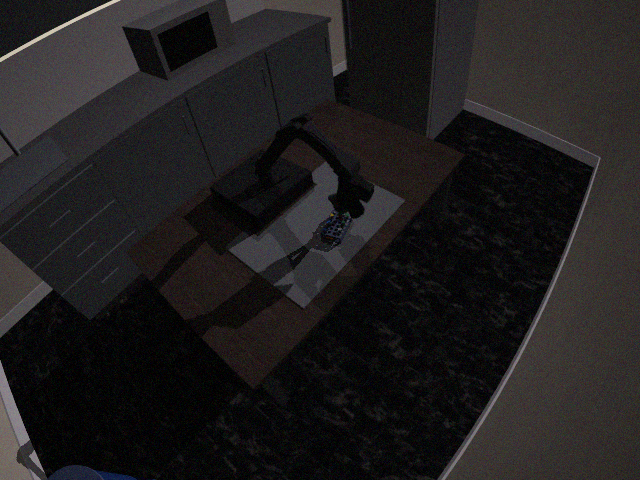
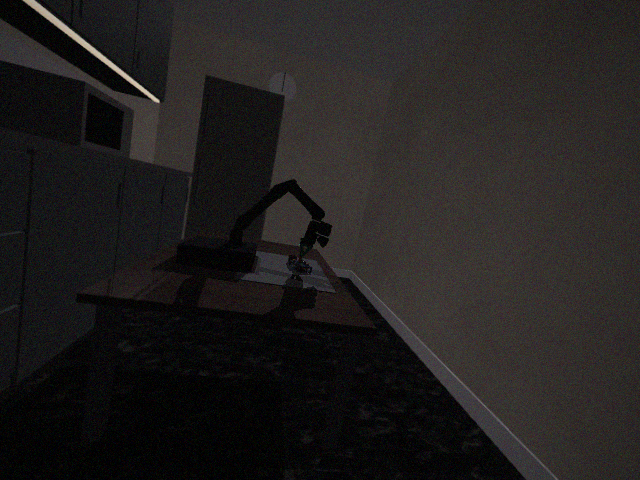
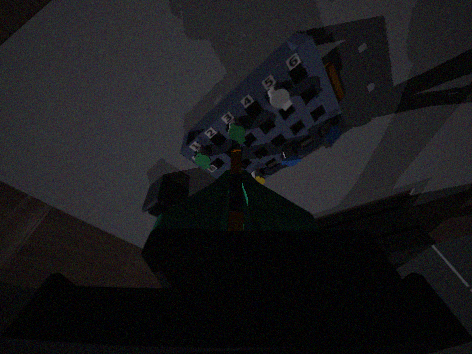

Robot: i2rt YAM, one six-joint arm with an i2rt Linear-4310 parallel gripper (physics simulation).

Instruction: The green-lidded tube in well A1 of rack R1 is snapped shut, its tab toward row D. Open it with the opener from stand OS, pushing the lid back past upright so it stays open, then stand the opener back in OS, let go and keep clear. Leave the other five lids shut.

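Observation:
The blue rack R1 stands on the grey mat, its columns numbered 1 to 6. The green-lidded tube in A1 sits at the rack's near-left corner, and its lid looks flat and shut. My gripper is shut on the opener, a thin orange-brown rod. The rod's tip hangs over the rack's near rows, just right of the A1 lid. I cannot tell whether it touches anything. The dark block of stand OS is empty, left of my fingers.
Other lids in the rack are a second green one, a white one, two blue ones and a yellow one. The arm's base sits behind the mat on the brown table.

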